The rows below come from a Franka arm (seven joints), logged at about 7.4 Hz.
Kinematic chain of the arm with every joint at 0, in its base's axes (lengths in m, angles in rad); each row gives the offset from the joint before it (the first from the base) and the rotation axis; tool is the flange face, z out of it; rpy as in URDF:
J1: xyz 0 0 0.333 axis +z
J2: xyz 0 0 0 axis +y
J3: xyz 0 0 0.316 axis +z
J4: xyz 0.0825 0 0 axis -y
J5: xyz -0.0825 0 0.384 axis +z
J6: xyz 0 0 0 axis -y
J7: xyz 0.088 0 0 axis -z
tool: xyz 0 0 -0.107 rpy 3.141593 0 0
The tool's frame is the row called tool.
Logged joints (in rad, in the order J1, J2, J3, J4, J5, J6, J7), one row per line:
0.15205 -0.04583 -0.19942 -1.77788 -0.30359 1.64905 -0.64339
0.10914 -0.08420 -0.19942 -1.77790 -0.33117 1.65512 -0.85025
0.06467 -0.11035 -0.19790 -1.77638 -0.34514 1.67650 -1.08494
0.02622 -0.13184 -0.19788 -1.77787 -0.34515 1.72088 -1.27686
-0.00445 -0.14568 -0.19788 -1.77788 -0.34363 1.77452 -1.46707
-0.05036 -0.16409 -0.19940 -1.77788 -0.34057 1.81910 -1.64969
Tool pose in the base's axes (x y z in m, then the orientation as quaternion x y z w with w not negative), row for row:
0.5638 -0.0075 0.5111 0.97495 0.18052 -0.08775 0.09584
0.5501 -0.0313 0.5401 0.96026 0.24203 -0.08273 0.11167
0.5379 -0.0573 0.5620 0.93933 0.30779 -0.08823 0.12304
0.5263 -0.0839 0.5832 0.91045 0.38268 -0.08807 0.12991
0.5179 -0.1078 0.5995 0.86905 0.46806 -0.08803 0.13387
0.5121 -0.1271 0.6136 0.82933 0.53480 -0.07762 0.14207
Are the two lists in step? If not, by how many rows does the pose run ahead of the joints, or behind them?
The pose runs 2 rows behind the joints: the pose in row i belongs to the joints in row i - 2.
